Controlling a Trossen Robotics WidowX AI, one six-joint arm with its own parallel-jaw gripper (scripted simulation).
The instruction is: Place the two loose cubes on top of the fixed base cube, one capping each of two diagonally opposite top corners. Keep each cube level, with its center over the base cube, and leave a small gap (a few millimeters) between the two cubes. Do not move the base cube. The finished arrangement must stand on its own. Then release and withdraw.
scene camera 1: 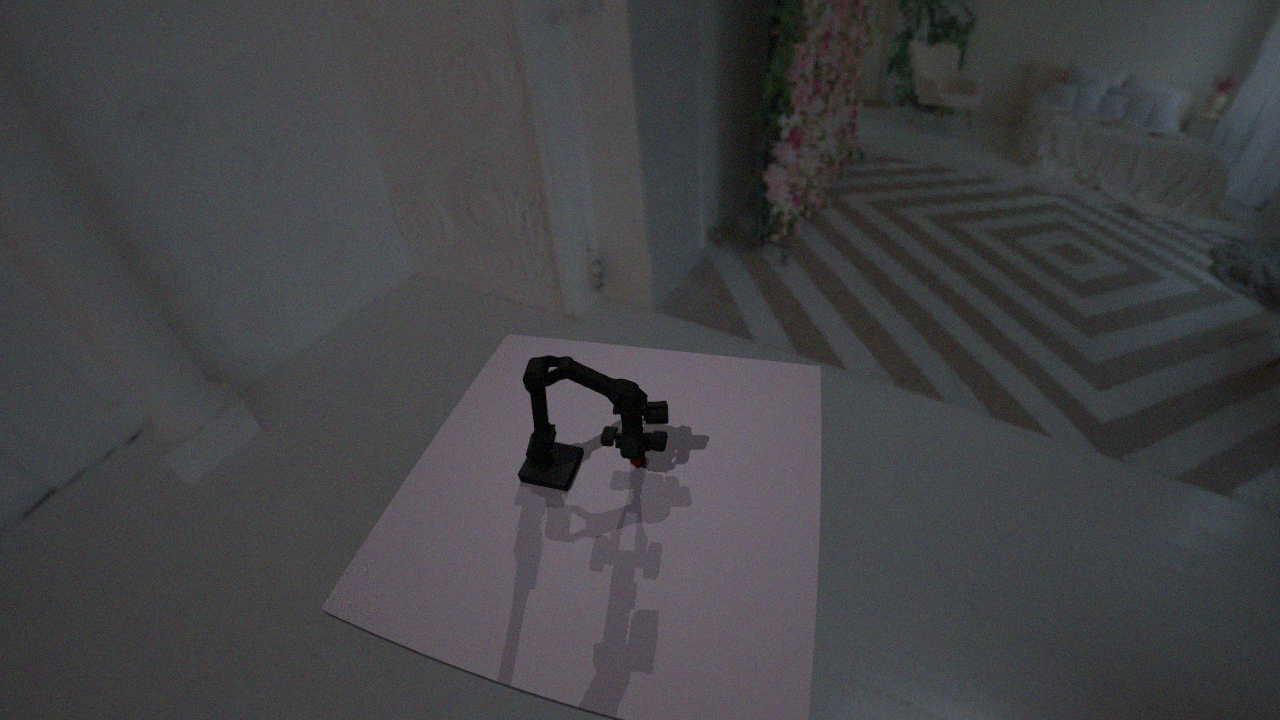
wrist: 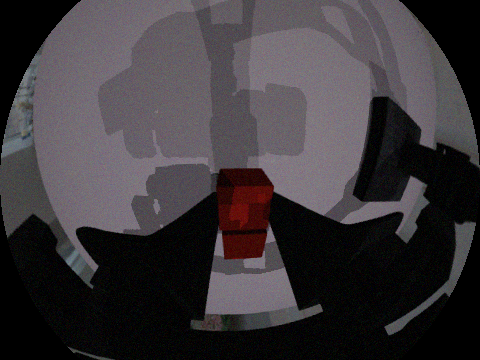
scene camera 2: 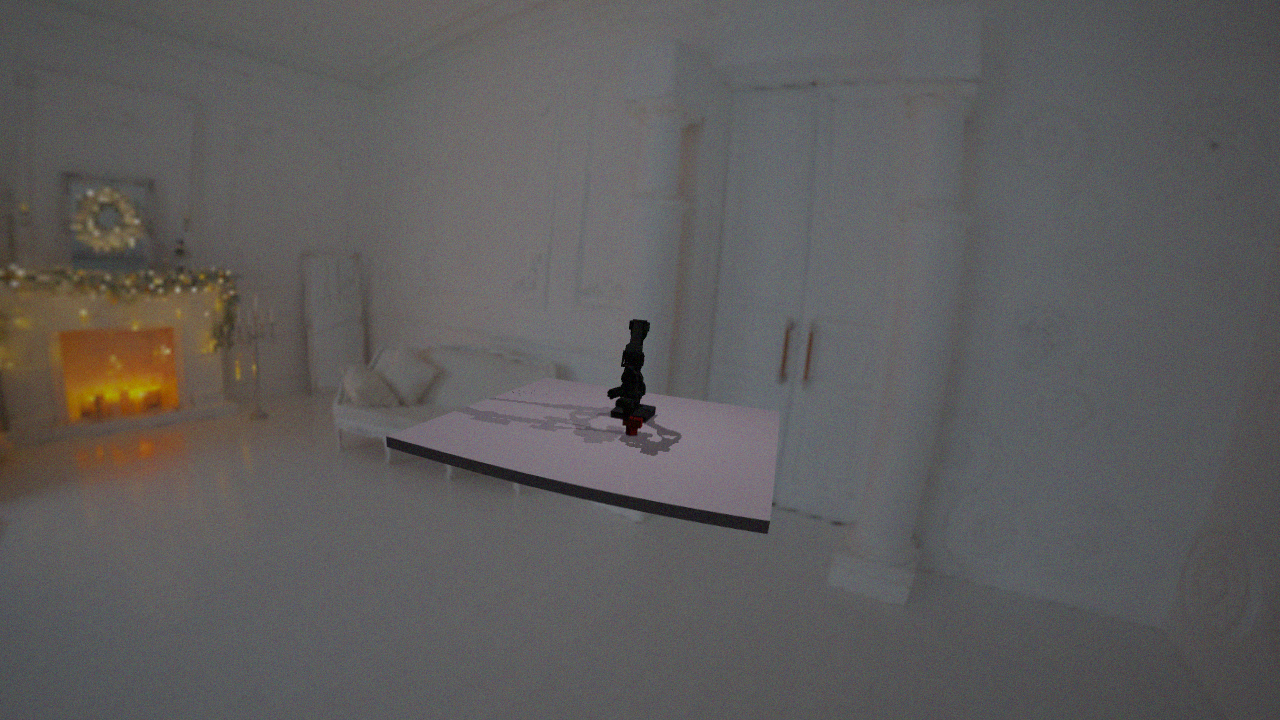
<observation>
My gripper holds a red cube.
My gripper also shows in the wrist view and in scene camera 2.
</observation>
